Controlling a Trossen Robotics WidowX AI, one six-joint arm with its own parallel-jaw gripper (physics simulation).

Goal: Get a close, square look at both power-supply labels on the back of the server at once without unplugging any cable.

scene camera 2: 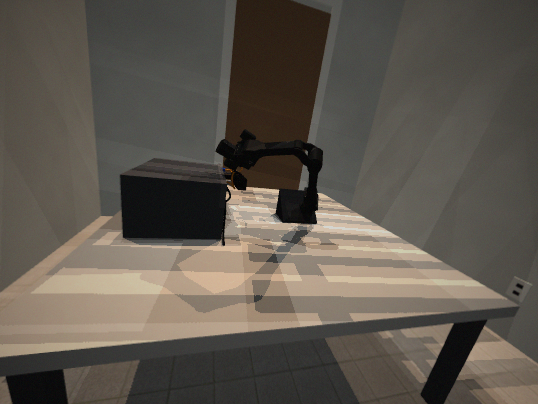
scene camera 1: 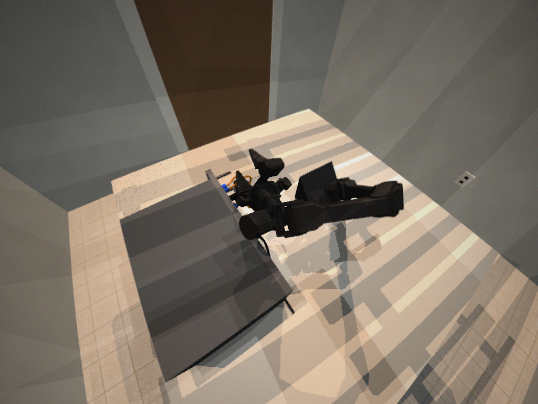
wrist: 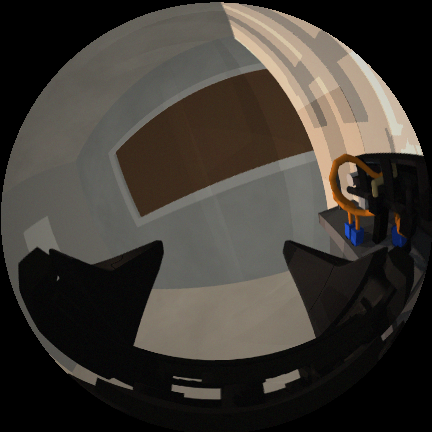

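Seen in the pictures: gripper, fingertip midpoint: (scene camera 1: 243, 160) (wrist: 224, 247); arm's base, link origin: (scene camera 2: 306, 208) (scene camera 1: 331, 187).
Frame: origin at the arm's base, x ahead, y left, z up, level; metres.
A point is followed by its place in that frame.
The server (scene camera 1: 190, 260) @(x 0.618, y -0.043, z 0.148 m) (scene camera 2: 172, 205) @(x 0.636, y 0.163, z 0.059 m) is a large dark box on the table; its top corner edge (wrist: 334, 228) @(x 0.411, y -0.233, z 0.147 m) shows at the right of the wrist view. Orange cables (scene camera 1: 242, 177) (scene camera 2: 232, 177) @(x 0.376, y -0.117, z 0.113 m) (wrist: 334, 181) @(x 0.339, y -0.161, z 0.173 m) with blue plugs (scene camera 1: 225, 188) @(x 0.409, y -0.190, z 0.141 m) (wrist: 356, 236) @(x 0.406, y -0.182, z 0.139 m) loop out behind its rear edge, beside dark hardware at the wrist view's right rim. A black cable (scene camera 1: 263, 245) @(x 0.449, y 0.050, z 0.148 m) (scene camera 2: 228, 194) @(x 0.414, y 0.014, z 0.063 m) bows out of the rear. My gripper (scene camera 1: 244, 162) @(x 0.356, y -0.145, z 0.268 m) (wrist: 224, 247) @(x 0.356, y -0.145, z 0.268 m) is open and empty, above the rear edge near the orange cables. The wrist view mostly faces wall and door. The power-supply labels do not show in any view.
The arm's dark base (scene camera 1: 317, 182) @(x 0.056, y -0.047, z 0.037 m) (scene camera 2: 292, 206) @(x 0.075, y -0.015, z 0.004 m) stands on the table (scene camera 1: 425, 260) @(x -0.060, y 0.470, z -0.063 m) (scene camera 2: 350, 295) @(x 0.176, y 0.547, z -0.063 m) behind the server. A thin black piece (scene camera 1: 289, 305) @(x 0.463, y 0.207, z -0.055 m) (scene camera 2: 223, 237) @(x 0.462, y 0.190, z -0.053 m) sticks out at the server's near rear corner. A brown door (scene camera 1: 210, 60) (scene camera 2: 275, 75) (wrist: 210, 135) is in the back wall.
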